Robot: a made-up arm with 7 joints. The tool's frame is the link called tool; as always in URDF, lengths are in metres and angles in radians. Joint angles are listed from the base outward.
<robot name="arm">
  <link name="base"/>
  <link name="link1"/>
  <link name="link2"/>
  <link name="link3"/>
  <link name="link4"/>
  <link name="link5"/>
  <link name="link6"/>
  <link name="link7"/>
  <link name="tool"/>
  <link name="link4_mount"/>
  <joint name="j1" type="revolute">
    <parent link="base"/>
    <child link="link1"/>
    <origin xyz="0 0 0"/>
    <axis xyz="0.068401 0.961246 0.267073"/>
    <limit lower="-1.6" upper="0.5"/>
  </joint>
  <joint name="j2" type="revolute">
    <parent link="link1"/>
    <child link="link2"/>
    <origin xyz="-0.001 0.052 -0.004"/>
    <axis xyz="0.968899 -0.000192 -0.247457"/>
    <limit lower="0" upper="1.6"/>
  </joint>
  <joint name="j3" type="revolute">
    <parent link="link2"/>
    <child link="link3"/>
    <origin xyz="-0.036 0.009 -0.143"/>
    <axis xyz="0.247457 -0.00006 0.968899"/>
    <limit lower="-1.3" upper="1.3"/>
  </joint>
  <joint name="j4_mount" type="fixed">
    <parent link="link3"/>
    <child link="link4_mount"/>
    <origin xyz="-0.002 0 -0.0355"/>
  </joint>
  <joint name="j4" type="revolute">
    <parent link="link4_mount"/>
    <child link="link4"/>
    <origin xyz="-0.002 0 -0.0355"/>
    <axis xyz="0.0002 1 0.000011"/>
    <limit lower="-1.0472" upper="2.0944"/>
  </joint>
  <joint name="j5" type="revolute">
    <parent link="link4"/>
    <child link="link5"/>
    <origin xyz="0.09 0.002 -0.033"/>
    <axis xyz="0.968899 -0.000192 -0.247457"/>
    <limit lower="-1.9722" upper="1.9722"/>
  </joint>
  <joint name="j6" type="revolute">
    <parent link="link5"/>
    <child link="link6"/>
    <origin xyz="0.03 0 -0.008"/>
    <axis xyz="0.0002 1 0.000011"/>
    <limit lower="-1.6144" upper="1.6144"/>
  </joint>
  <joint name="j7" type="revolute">
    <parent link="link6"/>
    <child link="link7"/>
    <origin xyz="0.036 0 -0.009"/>
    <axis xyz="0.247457 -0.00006 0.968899"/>
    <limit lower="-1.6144" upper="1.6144"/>
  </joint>
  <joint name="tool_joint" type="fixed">
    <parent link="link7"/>
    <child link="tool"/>
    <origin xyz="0 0 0" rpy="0 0.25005 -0.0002"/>
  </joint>
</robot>
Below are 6 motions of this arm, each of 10 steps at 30 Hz.
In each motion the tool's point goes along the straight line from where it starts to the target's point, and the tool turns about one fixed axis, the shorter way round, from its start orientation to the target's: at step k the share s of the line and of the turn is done. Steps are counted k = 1, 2, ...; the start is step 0. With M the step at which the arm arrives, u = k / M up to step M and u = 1 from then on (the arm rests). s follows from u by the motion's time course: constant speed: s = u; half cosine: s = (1 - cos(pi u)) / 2; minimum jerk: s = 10 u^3 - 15 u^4 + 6 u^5.
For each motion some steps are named. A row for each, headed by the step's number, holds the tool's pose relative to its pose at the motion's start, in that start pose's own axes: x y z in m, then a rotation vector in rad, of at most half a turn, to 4 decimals.
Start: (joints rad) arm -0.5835 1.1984 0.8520 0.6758 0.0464 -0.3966 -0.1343
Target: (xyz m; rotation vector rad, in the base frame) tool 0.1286 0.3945 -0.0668 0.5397 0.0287 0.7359
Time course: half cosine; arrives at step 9
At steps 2, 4, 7, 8, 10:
2: -0.0074 -0.0017 -0.0080 -0.0162 0.0656 -0.0250
4: -0.0262 -0.0058 -0.0284 -0.0572 0.2316 -0.0884
7: -0.0560 -0.0125 -0.0607 -0.1223 0.4951 -0.1889
8: -0.0615 -0.0137 -0.0667 -0.1344 0.5437 -0.2075
10: -0.0634 -0.0141 -0.0687 -0.1385 0.5606 -0.2140

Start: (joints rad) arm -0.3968 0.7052 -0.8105 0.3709 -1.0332 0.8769 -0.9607
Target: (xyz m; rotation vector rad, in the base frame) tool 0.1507 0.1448 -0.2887 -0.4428 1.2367 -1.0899
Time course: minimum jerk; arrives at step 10
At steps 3, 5, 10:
3: -0.0009 0.0005 0.0017 0.0466 -0.0271 0.0334
5: -0.0028 0.0015 0.0051 0.1427 -0.0832 0.1025
10: -0.0056 0.0030 0.0102 0.2855 -0.1664 0.2050

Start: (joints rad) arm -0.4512 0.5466 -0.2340 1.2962 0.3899 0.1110 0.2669
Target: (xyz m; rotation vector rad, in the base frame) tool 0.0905 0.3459 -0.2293 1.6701 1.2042 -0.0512
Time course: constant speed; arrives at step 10
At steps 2, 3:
2: -0.0013 0.0195 -0.0218 0.1033 0.0164 0.0109
3: -0.0019 0.0292 -0.0327 0.1549 0.0247 0.0163

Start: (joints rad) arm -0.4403 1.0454 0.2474 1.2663 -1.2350 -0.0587 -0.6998
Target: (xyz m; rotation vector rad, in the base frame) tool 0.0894 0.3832 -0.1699 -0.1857 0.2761 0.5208
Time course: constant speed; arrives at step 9
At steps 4, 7, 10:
4: -0.0139 0.0103 -0.0019 0.1085 0.0814 0.0735
7: -0.0243 0.0181 -0.0033 0.1899 0.1424 0.1287
10: -0.0313 0.0232 -0.0042 0.2442 0.1831 0.1655

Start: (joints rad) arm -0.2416 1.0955 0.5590 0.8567 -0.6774 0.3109 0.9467
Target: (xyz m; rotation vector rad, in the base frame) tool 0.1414 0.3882 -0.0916 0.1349 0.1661 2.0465
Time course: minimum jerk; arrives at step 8
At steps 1, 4, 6, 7, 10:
1: -0.0001 -0.0002 0.0005 -0.0037 -0.0005 0.0027
4: -0.0030 -0.0066 0.0161 -0.1151 -0.0161 0.0845
6: -0.0054 -0.0118 0.0289 -0.2064 -0.0289 0.1515
7: -0.0059 -0.0130 0.0317 -0.2266 -0.0317 0.1663
10: -0.0060 -0.0132 0.0322 -0.2303 -0.0322 0.1690

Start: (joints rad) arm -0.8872 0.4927 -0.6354 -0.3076 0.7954 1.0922 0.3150
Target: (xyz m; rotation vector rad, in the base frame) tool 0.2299 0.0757 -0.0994 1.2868 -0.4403 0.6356
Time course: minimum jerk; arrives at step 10
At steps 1, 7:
1: -0.0002 0.0002 -0.0003 0.0008 -0.0004 0.0012
7: -0.0158 0.0164 -0.0334 0.0810 -0.0353 0.1195

